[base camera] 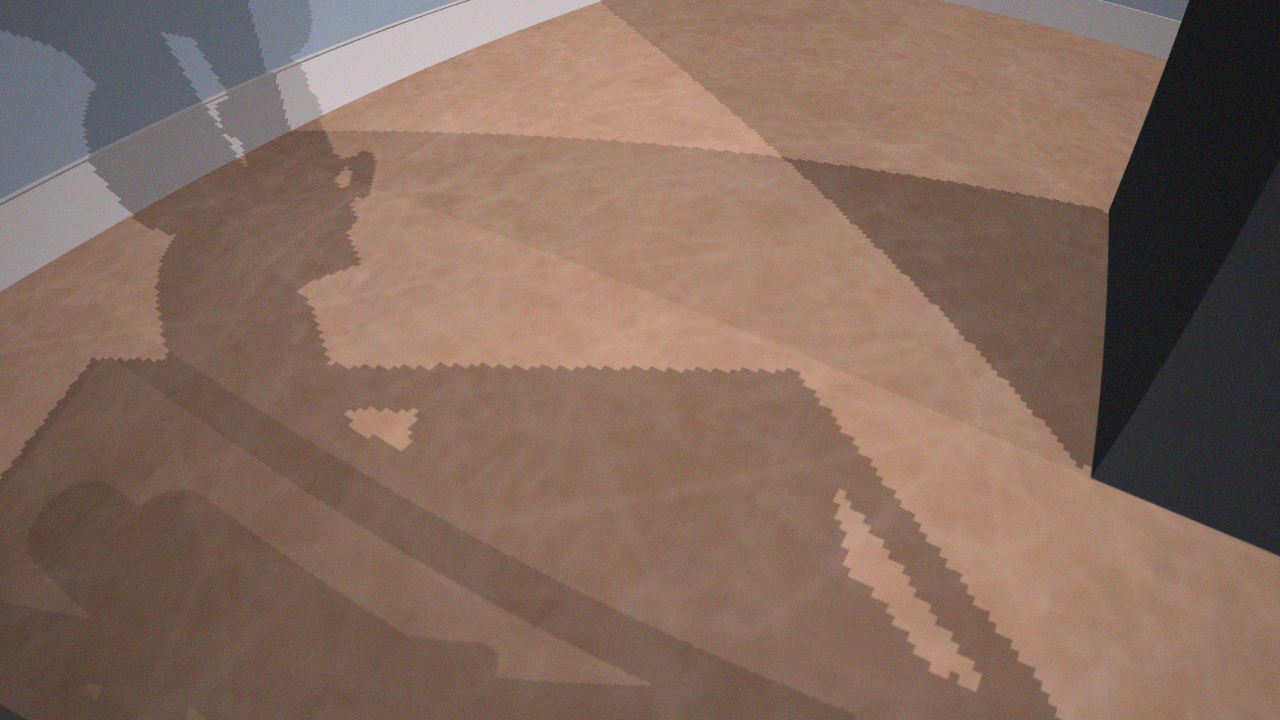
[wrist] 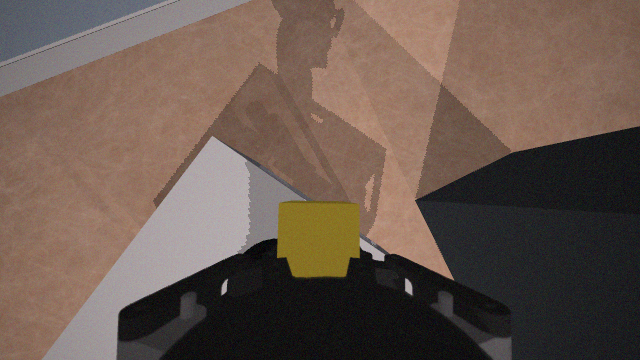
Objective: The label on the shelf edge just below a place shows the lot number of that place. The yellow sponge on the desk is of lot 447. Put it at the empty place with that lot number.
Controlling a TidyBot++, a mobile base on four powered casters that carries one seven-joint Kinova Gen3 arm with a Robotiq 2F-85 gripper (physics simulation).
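Places are measured from the arm's base along level axes (x ahead, y left, z up), in metres.
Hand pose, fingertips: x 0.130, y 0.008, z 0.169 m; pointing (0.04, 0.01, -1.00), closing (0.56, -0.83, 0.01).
Observation:
After its pixels a point has its place.
The yellow sponge [wrist: 318,235] {x 0.150, y 0.023, z 0.230 m} is held between the fingers of my gripper [wrist: 316,249] {x 0.130, y 0.008, z 0.169 m}, in the lower middle of the wrist view. The gripper is shut on it, and the sponge is above the white top of the robot's base [wrist: 190,215] {x 0.014, y 0.195, z -0.014 m}. The gripper does not show in the base camera view. The shelf labels, the place of lot 447 and the desk cannot be made out in these views.
A large dark block-like piece of furniture [base camera: 1199,358] {x 0.364, y -0.322, z -0.276 m} [wrist: 540,250] {x 0.326, y -0.387, z -0.023 m} stands on the floor [base camera: 581,304] {x 0.554, y 0.061, z -0.396 m} [wrist: 125,125] {x -0.019, y 0.767, z -0.397 m} at the right. A blue-grey wall [base camera: 35,116] {x 0.704, y 0.688, z -0.242 m} [wrist: 60,25] {x 0.155, y 1.011, z -0.271 m} with a pale baseboard [base camera: 384,76] {x 1.118, y 0.428, z -0.381 m} [wrist: 125,47] {x 0.224, y 0.955, z -0.391 m} runs across the upper left. The robot's shadow lies on the floor.

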